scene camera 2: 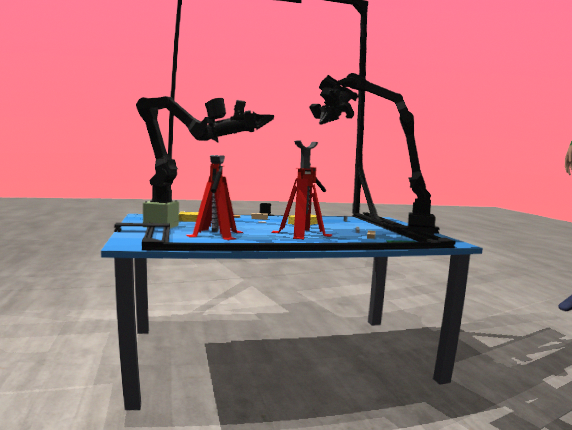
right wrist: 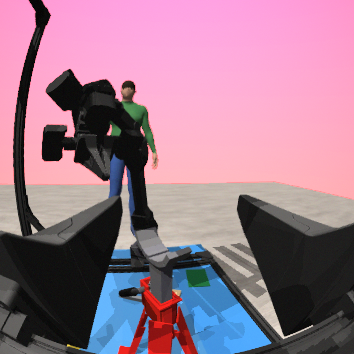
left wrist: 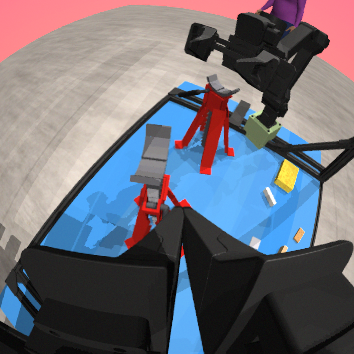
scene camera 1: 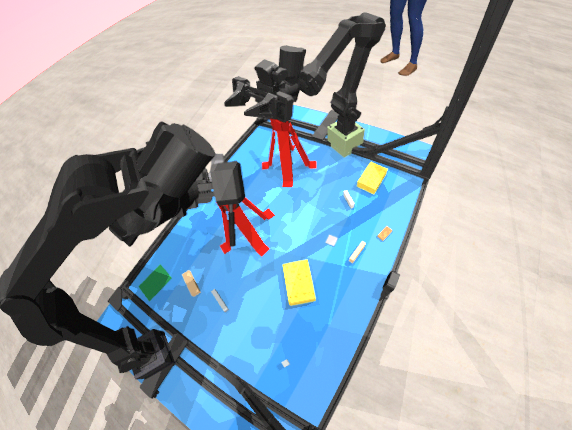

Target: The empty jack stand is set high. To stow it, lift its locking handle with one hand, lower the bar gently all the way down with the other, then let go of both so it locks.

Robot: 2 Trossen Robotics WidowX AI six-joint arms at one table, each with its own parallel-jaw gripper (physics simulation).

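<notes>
The raised red jack stand stands upright with its grey bar extended and its forked saddle empty. Its black locking handle slants down from the side. My left gripper is shut and empty, above and a little right of the saddle in scene camera 2. My right gripper is open and empty, left of and higher than the saddle in scene camera 2. The saddle shows beyond and below its fingers in the right wrist view.
A second red jack stand, set low, stands near the right arm. Yellow blocks, several small blocks and a green patch lie on the blue table. A black frame borders it.
</notes>
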